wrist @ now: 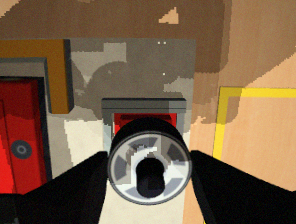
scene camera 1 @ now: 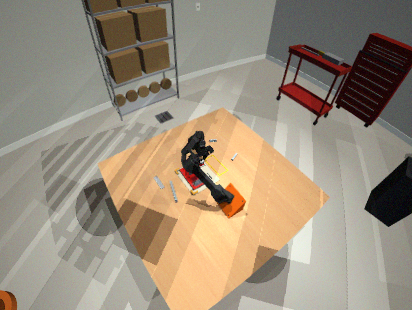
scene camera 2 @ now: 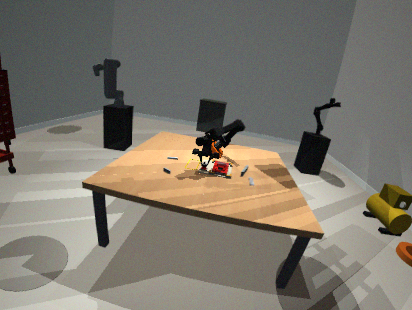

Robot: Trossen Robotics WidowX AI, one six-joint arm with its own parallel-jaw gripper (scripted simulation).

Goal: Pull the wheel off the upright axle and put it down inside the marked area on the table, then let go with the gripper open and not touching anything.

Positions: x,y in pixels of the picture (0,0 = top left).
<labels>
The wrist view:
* my gripper: 149,159
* grey fixture plate: 87,80
</labels>
